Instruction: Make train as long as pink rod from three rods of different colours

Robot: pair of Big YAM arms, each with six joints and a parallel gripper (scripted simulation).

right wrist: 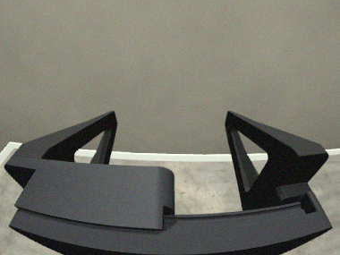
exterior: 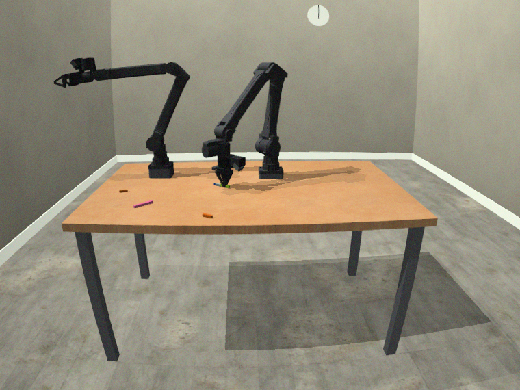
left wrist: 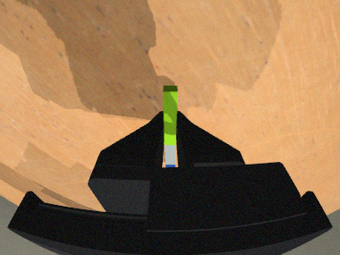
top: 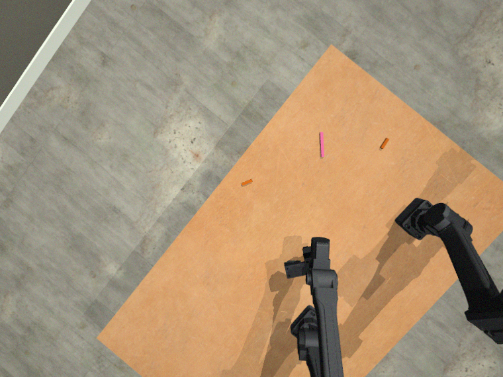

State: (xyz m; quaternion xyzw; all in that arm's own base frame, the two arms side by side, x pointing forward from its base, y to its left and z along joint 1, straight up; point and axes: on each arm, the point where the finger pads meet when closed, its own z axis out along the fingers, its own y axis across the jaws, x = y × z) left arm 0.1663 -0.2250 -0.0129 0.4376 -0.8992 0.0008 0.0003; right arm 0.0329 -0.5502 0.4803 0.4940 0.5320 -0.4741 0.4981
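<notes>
Now: the lime rod right at my left hand. Also, from my left hand: pink rod 24 cm ahead, 32 cm to the right, 1 cm below; grey rod 2 cm behind, 3 cm to the right, 1 cm below; blue rod 3 cm behind, 5 cm to the right, 1 cm below.
</notes>
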